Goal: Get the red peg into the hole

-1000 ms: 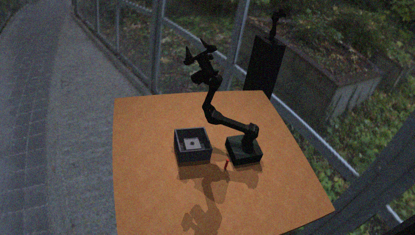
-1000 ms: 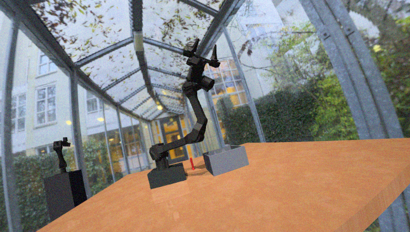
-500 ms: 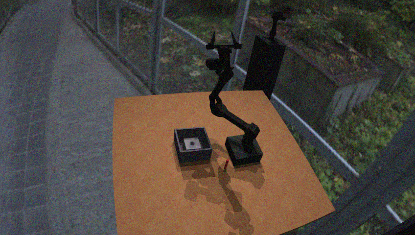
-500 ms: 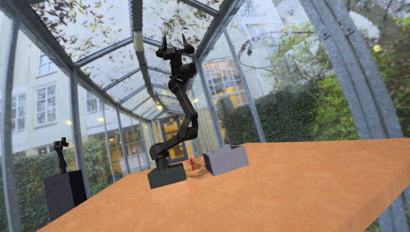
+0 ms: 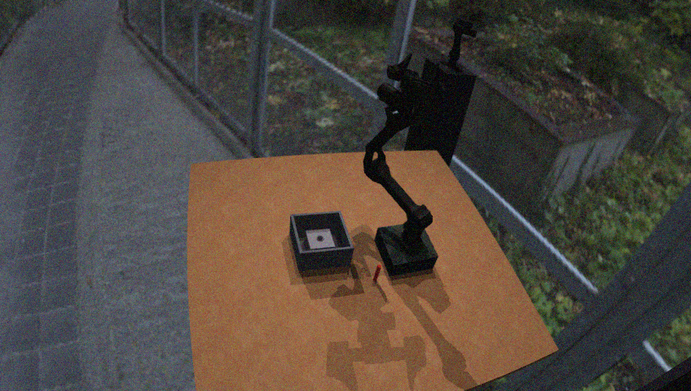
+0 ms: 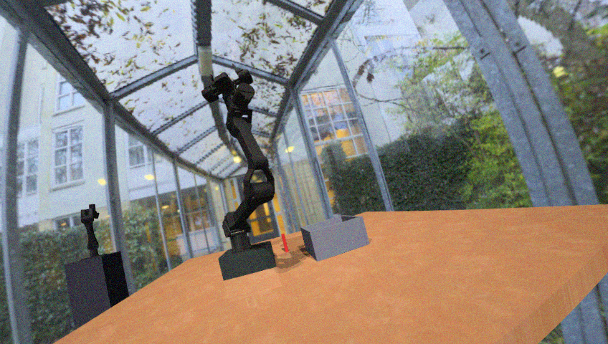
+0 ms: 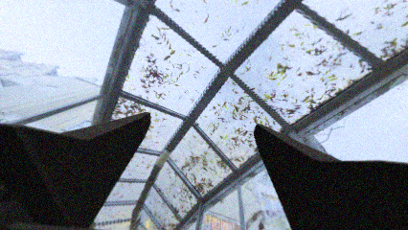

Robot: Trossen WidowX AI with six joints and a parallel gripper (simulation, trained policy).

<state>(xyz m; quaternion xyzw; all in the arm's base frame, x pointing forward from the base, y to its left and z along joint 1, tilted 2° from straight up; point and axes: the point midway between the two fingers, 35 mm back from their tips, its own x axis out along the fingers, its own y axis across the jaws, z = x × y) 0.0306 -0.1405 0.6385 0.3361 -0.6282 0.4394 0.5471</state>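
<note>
Now: the red peg 71 cm below my gripper tip, 22 cm to the left of it and 13 cm ahead of it. Round my gripper tip: grey box: 72 cm below, 28 cm ahead, 3 cm to the left; then pale plate: 70 cm below, 28 cm ahead, 3 cm to the left.
</note>
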